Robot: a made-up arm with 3 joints. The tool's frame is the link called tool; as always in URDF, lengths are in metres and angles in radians. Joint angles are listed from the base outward. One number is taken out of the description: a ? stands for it. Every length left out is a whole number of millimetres.
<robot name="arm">
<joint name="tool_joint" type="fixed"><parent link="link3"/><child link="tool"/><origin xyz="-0.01 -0.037 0" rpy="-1.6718 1.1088 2.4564"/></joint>
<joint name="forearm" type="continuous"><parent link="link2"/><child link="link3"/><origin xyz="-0.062 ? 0" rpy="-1.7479 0.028 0.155"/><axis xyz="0 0 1"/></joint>
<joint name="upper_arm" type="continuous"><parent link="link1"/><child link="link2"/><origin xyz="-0.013 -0.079 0" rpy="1.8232 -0.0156 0.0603"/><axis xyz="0 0 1"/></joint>
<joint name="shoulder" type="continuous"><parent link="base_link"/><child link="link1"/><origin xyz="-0.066 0.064 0.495" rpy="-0.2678 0.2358 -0.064"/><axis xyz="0 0 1"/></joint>
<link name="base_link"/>
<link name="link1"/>
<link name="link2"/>
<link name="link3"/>
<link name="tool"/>
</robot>
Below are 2 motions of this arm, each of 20 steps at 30 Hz.
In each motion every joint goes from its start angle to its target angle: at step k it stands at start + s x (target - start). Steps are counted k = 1, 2, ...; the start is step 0. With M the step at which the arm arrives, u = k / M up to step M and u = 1 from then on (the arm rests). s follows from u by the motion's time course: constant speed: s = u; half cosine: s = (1 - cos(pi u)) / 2; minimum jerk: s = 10 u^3 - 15 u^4 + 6 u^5.
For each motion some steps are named. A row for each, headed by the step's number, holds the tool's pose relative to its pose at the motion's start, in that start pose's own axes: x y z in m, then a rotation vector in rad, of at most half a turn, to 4 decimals.
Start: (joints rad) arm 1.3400 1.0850 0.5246
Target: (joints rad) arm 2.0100 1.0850 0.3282
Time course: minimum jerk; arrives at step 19
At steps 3, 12, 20:
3: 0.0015 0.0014 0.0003 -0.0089 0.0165 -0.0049
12: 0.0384 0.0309 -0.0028 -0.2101 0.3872 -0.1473
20: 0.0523 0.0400 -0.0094 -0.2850 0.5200 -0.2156

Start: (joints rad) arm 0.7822 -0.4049 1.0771
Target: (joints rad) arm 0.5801 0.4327 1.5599
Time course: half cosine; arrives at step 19
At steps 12, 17, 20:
12: 0.0096 0.0217 -0.0146 0.0749 -0.3818 0.4458
17: 0.0093 0.0297 -0.0183 0.1413 -0.5719 0.5664
20: 0.0092 0.0304 -0.0186 0.1491 -0.5917 0.5765

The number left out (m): -0.022
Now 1 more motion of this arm.
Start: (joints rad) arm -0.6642 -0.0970 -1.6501
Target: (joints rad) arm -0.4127 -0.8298 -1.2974
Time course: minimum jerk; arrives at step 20
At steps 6, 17, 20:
6: -0.0135 0.0005 -0.0071 -0.0658 -0.1430 0.0638
17: -0.0652 -0.0171 -0.0653 -0.3627 -0.8691 0.3612
20: -0.0663 -0.0183 -0.0676 -0.3710 -0.8933 0.3707

